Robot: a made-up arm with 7 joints.
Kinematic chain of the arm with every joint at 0, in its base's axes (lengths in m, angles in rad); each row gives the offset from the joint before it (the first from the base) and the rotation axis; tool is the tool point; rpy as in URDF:
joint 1: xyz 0 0 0 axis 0.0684 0.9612 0.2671
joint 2: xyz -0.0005 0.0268 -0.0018 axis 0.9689 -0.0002 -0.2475
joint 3: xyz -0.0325 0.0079 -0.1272 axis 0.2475 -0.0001 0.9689
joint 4: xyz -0.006 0 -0.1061 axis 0.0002 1 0
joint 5: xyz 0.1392 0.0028 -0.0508 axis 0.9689 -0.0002 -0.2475
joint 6: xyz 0.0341 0 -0.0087 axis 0.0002 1 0
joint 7: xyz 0.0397 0 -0.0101 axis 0.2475 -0.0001 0.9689
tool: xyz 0 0 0 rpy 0 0.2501 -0.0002
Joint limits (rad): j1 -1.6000..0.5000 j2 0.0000..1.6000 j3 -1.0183..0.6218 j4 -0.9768..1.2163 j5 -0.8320..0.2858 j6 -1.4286..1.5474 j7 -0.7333..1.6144
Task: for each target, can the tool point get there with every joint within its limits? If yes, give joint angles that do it. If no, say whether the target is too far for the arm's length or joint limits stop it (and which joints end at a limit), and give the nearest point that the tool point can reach.
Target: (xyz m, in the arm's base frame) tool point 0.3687 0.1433 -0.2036
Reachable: yes | joints -0.9883 0.4876 -0.1887 0.8595 0.1605 1.2945 -0.1811
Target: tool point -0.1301 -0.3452 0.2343
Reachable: no: joint limits stop it (at a limit: joint 1, joint 2) | nearest point 0.0800 -0.1722 0.0660 | short by 0.320 m
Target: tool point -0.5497 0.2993 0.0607
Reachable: no: too far | nearest point -0.2327 0.3283 -0.1927 | short by 0.407 m
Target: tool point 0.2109 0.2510 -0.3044
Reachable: yes | joints -0.4071 0.8577 -0.6702 0.8695 -0.5536 -0.5601 0.9003
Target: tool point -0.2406 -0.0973 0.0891
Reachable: no: joint limits stop it (at a limit: joint 1, joint 2, joint 3, joint 4, joint 5) | nearest point -0.0495 0.0744 0.1409 | short by 0.262 m
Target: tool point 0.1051 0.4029 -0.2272
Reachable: yes | joints -0.1409 0.9058 0.4831 0.9384 -0.1256 0.2950 1.1124
